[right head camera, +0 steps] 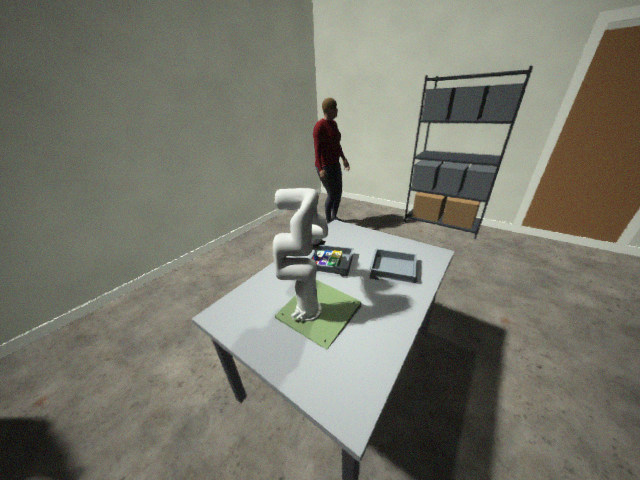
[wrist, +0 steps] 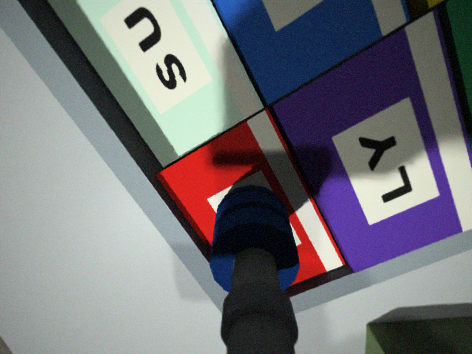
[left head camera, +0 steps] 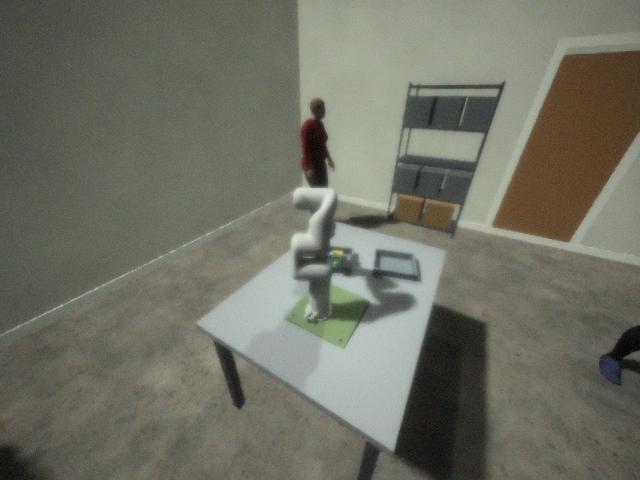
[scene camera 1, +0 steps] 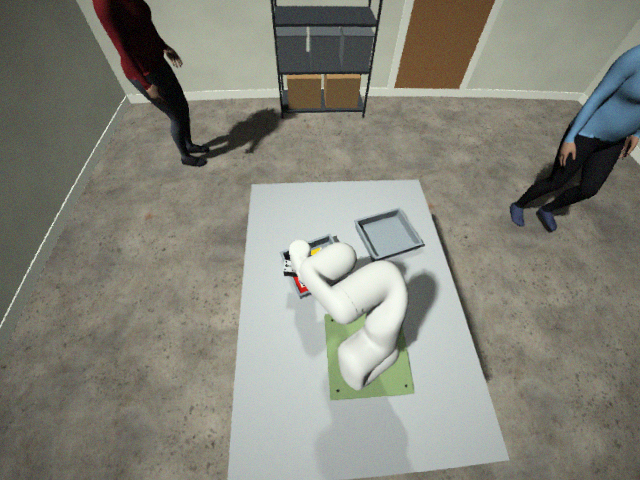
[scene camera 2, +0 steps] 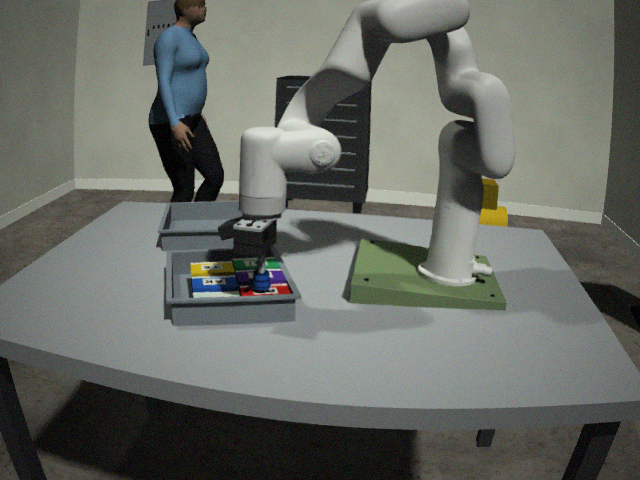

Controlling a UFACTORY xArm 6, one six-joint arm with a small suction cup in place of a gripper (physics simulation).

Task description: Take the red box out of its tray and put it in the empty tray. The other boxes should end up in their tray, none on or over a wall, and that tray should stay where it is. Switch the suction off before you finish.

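Where they show: hand, its tool point: (right head camera: pixel 316 258) (wrist: pixel 251 217) (scene camera 2: pixel 261 286); arm's base, origin of its link: (right head camera: pixel 308 310) (left head camera: pixel 319 310) (scene camera 2: pixel 447 275).
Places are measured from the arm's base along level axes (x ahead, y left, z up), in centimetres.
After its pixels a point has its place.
My suction cup (scene camera 2: pixel 262 282) (wrist: pixel 255 220) points down over the red box (scene camera 2: pixel 282 290) {x 26.7, y 22.6, z 2.6 cm} (wrist: pixel 200 181) {x 31.3, y 26.2, z 2.6 cm} (scene camera 1: pixel 299 285) {x 27.8, y 25.1, z 2.6 cm}, very close to its top; whether it touches is hard to tell. The red box lies flat in a corner of its tray (scene camera 2: pixel 232 313) {x 33.1, y 29.4, z 0.1 cm} (wrist: pixel 75 100) {x 34.7, y 30.5, z 3.1 cm} and nothing is lifted. The mint box (wrist: pixel 195 116) {x 34.0, y 26.4, z 1.6 cm}, purple box (wrist: pixel 310 125) {x 33.6, y 21.9, z 3.2 cm} (scene camera 2: pixel 278 277) {x 28.6, y 18.8, z 3.2 cm}, blue box (wrist: pixel 310 60) {x 35.9, y 21.8, z 2.3 cm} (scene camera 2: pixel 199 286) {x 40.8, y 25.9, z 2.3 cm}, green box (scene camera 2: pixel 273 264) {x 31.3, y 13.6, z 3.4 cm} and yellow box (scene camera 2: pixel 196 269) {x 44.2, y 20.1, z 2.9 cm} lie flat beside it. The empty tray (scene camera 2: pixel 191 241) {x 55.9, y -1.0, z 0.2 cm} (scene camera 1: pixel 398 254) {x 48.1, y -17.9, z -0.9 cm} (right head camera: pixel 395 277) {x 48.8, y -19.1, z -0.2 cm} stands apart. The cup hides part of the red box's label.
The arm's base stands on a green plate (scene camera 1: pixel 369 391) {x -9.3, y -3.5, z -0.8 cm} (scene camera 2: pixel 429 298) {x 2.6, y 12.1, z -0.1 cm} (right head camera: pixel 330 335) {x -3.2, y -16.8, z -1.1 cm}. The filled tray's walls rise close to the red box on two sides. A person in red (scene camera 1: pixel 138 41) and a person in blue (scene camera 1: pixel 612 111) (scene camera 2: pixel 183 67) stand away from the table.
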